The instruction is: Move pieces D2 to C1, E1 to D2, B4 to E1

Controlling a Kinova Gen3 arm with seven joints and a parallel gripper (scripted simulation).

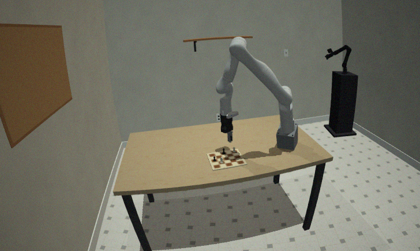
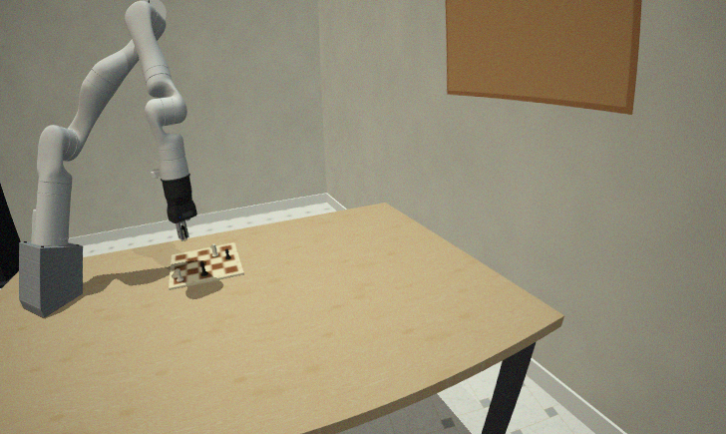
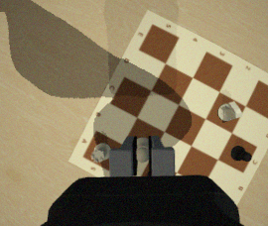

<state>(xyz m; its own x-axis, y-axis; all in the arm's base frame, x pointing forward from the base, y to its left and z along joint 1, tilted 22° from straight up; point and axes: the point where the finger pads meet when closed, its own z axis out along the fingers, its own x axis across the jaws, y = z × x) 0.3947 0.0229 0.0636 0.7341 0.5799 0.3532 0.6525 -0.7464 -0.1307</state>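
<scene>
Right now my hand is 6 cm short of the white piece, 9 cm to the right of it and 11 cm above it. The rest, counted from my hand: chessboard 3 cm ahead, 4 cm to the left, 13 cm below.
</scene>
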